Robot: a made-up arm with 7 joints. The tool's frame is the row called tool.
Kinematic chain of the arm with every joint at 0, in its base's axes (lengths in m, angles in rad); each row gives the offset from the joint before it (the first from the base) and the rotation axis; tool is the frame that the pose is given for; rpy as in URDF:
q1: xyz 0 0 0.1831 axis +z
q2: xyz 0 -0.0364 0.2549 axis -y
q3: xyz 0 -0.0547 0.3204 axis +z
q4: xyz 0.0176 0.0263 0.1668 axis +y
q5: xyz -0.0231 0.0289 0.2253 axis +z
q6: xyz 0 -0.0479 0.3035 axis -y
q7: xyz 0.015 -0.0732 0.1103 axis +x
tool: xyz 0 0 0 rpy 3.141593 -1.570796 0
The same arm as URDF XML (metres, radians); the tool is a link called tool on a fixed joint. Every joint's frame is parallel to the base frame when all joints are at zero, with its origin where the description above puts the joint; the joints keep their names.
<robot name="arm">
<joint name="q1" type="continuous"><parent link="base"/><child link="link1"/><origin xyz="0 0 0.1831"/><axis xyz="0 0 1"/></joint>
<joint name="q2" type="continuous"><parent link="link1"/><child link="link2"/><origin xyz="0 -0.0364 0.2549"/><axis xyz="0 -1 0"/></joint>
<joint name="q3" type="continuous"><parent link="link2"/><child link="link3"/><origin xyz="0 -0.0547 0.3204"/><axis xyz="0 0 1"/></joint>
<joint name="q4" type="continuous"><parent link="link3"/><child link="link4"/><origin xyz="0.0176 0.0263 0.1668"/><axis xyz="0 1 0"/></joint>
<joint name="q5" type="continuous"><parent link="link4"/><child link="link5"/><origin xyz="-0.0231 0.0289 0.2253"/><axis xyz="0 0 1"/></joint>
<joint name="q6" type="continuous"><parent link="link5"/><child link="link6"/><origin xyz="0 -0.0479 0.3035"/><axis xyz="0 -1 0"/></joint>
<joint name="q7" type="continuous"><parent link="link6"/><child link="link7"/><origin xyz="0.015 -0.0732 0.1103"/><axis xyz="1 0 0"/></joint>
<joint name="tool_fixed" type="fixed"><parent link="link7"/><child link="tool"/><origin xyz="0 0 0" rpy="-3.1416 -1.5708 0"/></joint>
<link name="base"/>
<link name="link1"/>
<link name="link2"/>
<link name="link3"/>
<link name="link4"/>
<link name="link5"/>
<link name="link6"/>
<link name="link7"/>
<link name="tool"/>
</robot>

